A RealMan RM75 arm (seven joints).
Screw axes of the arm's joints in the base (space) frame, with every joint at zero. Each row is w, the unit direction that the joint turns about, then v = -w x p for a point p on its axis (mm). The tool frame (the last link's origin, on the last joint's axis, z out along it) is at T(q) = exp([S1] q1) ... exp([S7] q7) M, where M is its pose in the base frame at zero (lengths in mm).
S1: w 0 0 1 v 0 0 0
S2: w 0 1 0 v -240.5 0 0
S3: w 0 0 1 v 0 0 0
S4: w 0 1 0 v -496.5 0 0
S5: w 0 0 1 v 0 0 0
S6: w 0 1 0 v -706.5 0 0
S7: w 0 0 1 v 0 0 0
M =
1 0 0 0
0 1 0 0
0 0 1 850.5
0 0 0 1
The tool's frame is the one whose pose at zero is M.
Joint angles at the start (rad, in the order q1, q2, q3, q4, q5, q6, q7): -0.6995, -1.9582, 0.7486, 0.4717, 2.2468, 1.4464, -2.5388
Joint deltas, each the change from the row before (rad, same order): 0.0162, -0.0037, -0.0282, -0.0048, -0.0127, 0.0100, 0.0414; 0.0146, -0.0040, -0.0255, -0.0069, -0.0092, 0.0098, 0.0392; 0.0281, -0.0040, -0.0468, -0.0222, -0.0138, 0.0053, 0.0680; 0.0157, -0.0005, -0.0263, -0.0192, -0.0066, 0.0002, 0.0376; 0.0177, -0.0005, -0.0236, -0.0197, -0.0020, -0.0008, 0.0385; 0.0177, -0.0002, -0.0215, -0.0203, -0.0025, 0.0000, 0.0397; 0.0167, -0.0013, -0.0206, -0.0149, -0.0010, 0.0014, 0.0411; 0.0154, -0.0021, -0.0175, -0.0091, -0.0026, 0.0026, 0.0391; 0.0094, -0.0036, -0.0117, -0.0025, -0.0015, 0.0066, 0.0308; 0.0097, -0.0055, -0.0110, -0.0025, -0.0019, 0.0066, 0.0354; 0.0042, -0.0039, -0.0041, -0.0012, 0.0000, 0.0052, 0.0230; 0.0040, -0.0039, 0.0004, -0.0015, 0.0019, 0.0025, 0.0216
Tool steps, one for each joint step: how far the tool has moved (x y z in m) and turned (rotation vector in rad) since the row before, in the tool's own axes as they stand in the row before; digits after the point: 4 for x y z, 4 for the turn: -0.0040, -0.0027, -0.0015, -0.0306, 0.0187, 0.0087; -0.0044, -0.0026, -0.0010, -0.0269, 0.0149, 0.0082; -0.0084, -0.0073, -0.0025, -0.0374, 0.0359, 0.0045; -0.0054, -0.0048, -0.0016, -0.0183, 0.0207, -0.0021; -0.0067, -0.0058, -0.0018, -0.0124, 0.0171, -0.0018; -0.0070, -0.0055, -0.0018, -0.0121, 0.0158, 0.0000; -0.0063, -0.0046, -0.0019, -0.0105, 0.0154, 0.0070; -0.0052, -0.0035, -0.0019, -0.0095, 0.0156, 0.0115; -0.0035, -0.0011, -0.0007, -0.0104, 0.0082, 0.0153; -0.0041, -0.0008, 0.0000, -0.0116, 0.0078, 0.0190; -0.0026, 0.0001, 0.0006, -0.0076, 0.0005, 0.0154; -0.0030, -0.0003, 0.0010, -0.0036, -0.0040, 0.0153
